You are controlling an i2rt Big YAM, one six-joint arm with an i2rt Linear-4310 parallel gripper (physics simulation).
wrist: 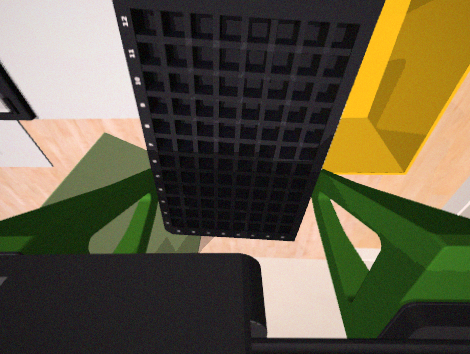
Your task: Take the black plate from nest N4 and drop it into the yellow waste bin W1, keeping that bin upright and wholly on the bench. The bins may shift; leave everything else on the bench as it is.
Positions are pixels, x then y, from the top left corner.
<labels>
gripper: 234,177
black plate: 238,112
yellow waste bin: 406,81
</labels>
